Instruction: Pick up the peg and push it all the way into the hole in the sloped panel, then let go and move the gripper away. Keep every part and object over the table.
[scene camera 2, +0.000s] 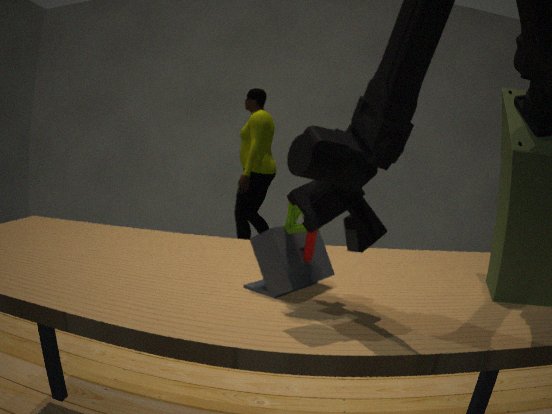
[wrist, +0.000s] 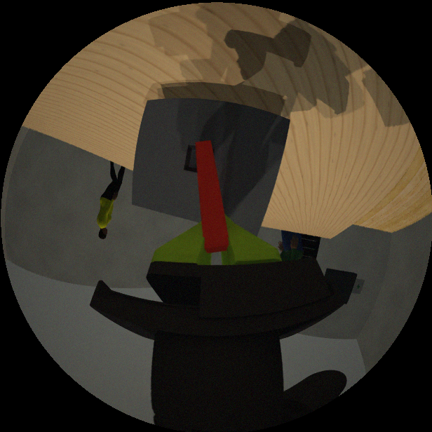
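Where they show: gripper, between the fingertips: (scene camera 2: 288, 229); arm's base, origin of its link: (scene camera 2: 539, 116).
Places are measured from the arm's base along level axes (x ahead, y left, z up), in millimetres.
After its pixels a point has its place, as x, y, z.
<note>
The red peg (scene camera 2: 310, 246) {476, 78, -289} (wrist: 211, 195) is a long square bar that sticks out of the gripper towards the sloped panel. My gripper (scene camera 2: 301, 230) {517, 61, -267} (wrist: 215, 218) has green fingers and is shut on the peg near its rear end. The grey sloped panel (scene camera 2: 272, 260) {536, 96, -315} (wrist: 160, 130) stands on the table, its sloped face towards the peg. The square hole (wrist: 191, 159) shows in the wrist view, partly hidden behind the peg's far end, which lies over the hole's right part there. Whether the tip touches the panel face cannot be told.
The wooden table (scene camera 2: 150, 285) {751, 138, -382} (wrist: 85, 90) bears the panel, with its front edge nearest scene camera 2. A green pedestal (scene camera 2: 525, 225) {55, 70, -224} carries the arm base at the right. A person in a yellow top (scene camera 2: 258, 142) (wrist: 105, 212) stands behind the table. Arm shadows fall beside the panel.
</note>
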